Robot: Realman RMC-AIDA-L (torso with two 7-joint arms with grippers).
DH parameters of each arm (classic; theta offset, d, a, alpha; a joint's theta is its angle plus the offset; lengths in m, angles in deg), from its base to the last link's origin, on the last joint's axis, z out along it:
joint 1: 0 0.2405 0 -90
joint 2: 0 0 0 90
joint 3: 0 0.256 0 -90
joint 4: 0 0 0 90
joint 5: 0 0.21 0 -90
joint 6: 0 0 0 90
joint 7: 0 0.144 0 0
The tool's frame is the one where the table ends.
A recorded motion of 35 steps. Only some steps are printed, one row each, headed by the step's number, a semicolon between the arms.
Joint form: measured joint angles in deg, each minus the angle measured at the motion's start. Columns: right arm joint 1, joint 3, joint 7, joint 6, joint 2, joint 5, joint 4; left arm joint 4, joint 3, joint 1, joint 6, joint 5, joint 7, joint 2.
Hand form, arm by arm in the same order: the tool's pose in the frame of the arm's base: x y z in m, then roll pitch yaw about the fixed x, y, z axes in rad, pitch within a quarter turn. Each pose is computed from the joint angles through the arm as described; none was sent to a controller.
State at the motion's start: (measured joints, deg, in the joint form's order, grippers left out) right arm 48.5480 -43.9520 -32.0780 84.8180 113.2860 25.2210 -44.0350; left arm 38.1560 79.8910 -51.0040 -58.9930 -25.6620 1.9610 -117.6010
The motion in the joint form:
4: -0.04 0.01 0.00 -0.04 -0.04 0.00 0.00; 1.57 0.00 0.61 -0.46 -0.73 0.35 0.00
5: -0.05 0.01 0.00 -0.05 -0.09 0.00 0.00; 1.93 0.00 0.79 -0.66 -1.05 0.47 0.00
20: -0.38 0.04 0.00 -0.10 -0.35 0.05 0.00; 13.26 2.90 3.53 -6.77 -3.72 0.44 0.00
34: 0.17 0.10 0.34 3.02 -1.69 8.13 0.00; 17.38 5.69 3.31 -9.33 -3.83 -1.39 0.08
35: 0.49 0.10 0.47 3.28 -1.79 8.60 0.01; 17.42 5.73 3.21 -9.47 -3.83 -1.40 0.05
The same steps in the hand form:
4: 0.2438 0.4068 0.0425 -2.7751 0.0854 -1.2187; -0.2168 0.4247 -0.0451 -2.4869 -0.1414 1.1968
5: 0.2440 0.4069 0.0429 -2.7742 0.0859 -1.2187; -0.2161 0.4243 -0.0451 -2.4926 -0.1423 1.1972
20: 0.2469 0.4064 0.0451 -2.7707 0.0897 -1.2240; -0.1853 0.4180 -0.0385 -2.5419 -0.1242 1.1271
34: 0.2252 0.4095 0.0500 -2.8993 0.1331 -1.2185; -0.1671 0.4149 -0.0389 -2.5389 -0.0996 1.0885
35: 0.2219 0.4107 0.0505 -2.9075 0.1349 -1.2152; -0.1662 0.4148 -0.0392 -2.5394 -0.0973 1.0874

